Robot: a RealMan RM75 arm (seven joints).
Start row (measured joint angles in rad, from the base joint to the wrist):
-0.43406, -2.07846, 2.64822, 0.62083, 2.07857, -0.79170, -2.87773
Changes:
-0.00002, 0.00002, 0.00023, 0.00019, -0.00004, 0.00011, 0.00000
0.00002, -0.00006, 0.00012, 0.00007, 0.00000, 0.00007, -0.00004
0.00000, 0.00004, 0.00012, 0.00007, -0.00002, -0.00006, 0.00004
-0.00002, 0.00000, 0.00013, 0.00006, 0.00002, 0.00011, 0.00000
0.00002, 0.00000, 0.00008, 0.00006, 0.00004, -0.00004, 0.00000
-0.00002, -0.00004, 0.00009, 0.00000, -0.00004, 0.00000, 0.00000
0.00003, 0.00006, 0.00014, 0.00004, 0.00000, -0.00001, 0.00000
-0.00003, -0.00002, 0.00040, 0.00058, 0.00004, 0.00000, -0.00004
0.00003, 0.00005, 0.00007, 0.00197, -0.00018, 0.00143, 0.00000
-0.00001, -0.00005, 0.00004, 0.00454, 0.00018, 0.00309, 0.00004
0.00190, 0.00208, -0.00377, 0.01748, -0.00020, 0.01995, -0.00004
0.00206, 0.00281, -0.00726, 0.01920, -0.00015, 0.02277, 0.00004
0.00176, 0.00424, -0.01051, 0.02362, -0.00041, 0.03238, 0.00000
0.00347, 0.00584, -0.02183, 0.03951, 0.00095, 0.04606, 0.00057
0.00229, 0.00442, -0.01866, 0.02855, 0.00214, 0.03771, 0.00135
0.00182, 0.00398, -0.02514, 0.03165, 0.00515, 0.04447, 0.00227
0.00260, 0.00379, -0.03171, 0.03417, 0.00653, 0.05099, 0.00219
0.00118, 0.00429, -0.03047, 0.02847, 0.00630, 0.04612, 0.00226
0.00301, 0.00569, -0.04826, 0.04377, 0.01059, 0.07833, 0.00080
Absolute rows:
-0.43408, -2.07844, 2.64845, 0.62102, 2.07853, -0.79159, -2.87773
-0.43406, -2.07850, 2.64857, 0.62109, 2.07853, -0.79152, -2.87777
-0.43406, -2.07846, 2.64869, 0.62116, 2.07851, -0.79158, -2.87773
-0.43408, -2.07846, 2.64882, 0.62122, 2.07853, -0.79147, -2.87773
-0.43406, -2.07846, 2.64890, 0.62128, 2.07857, -0.79151, -2.87773
-0.43408, -2.07850, 2.64899, 0.62128, 2.07853, -0.79151, -2.87773
-0.43405, -2.07844, 2.64913, 0.62132, 2.07853, -0.79152, -2.87773
-0.43408, -2.07846, 2.64953, 0.62190, 2.07857, -0.79152, -2.87777
-0.43405, -2.07841, 2.64960, 0.62387, 2.07839, -0.79009, -2.87777
-0.43406, -2.07846, 2.64964, 0.62841, 2.07857, -0.78700, -2.87773
-0.43216, -2.07638, 2.64587, 0.64589, 2.07837, -0.76705, -2.87777
-0.43010, -2.07357, 2.63861, 0.66509, 2.07822, -0.74428, -2.87773
-0.42834, -2.06933, 2.62810, 0.68871, 2.07781, -0.71190, -2.87773
-0.42487, -2.06349, 2.60627, 0.72822, 2.07876, -0.66584, -2.87716
-0.42258, -2.05907, 2.58761, 0.75677, 2.08090, -0.62813, -2.87581
-0.42076, -2.05509, 2.56247, 0.78842, 2.08605, -0.58366, -2.87354
-0.41816, -2.05130, 2.53076, 0.82259, 2.09258, -0.53267, -2.87135
-0.41698, -2.04701, 2.50029, 0.85106, 2.09888, -0.48655, -2.86909
-0.41397, -2.04132, 2.45203, 0.89483, 2.10947, -0.40822, -2.86829

